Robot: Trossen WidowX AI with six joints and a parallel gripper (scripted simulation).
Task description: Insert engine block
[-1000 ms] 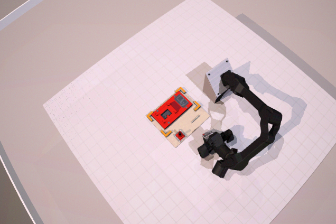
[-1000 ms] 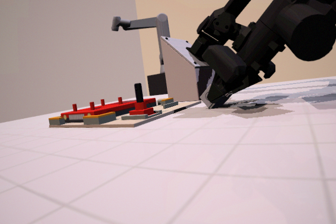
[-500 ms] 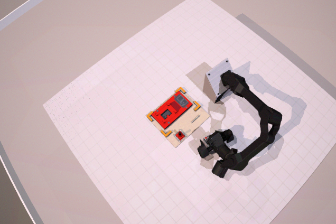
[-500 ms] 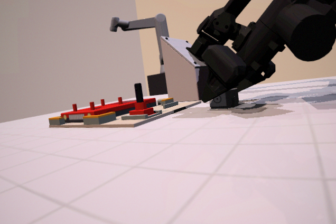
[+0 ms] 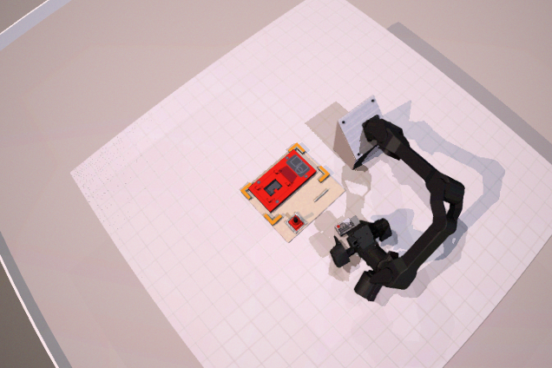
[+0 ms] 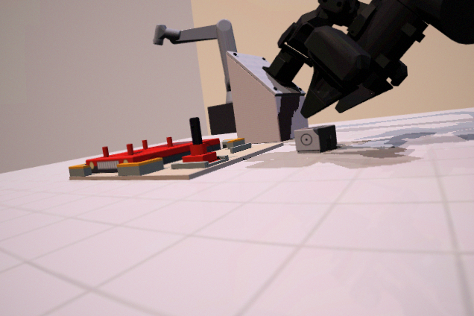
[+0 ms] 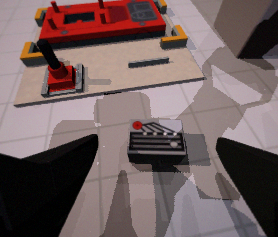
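The engine block is 3 cm below my gripper tip and 1 cm to the right of it.
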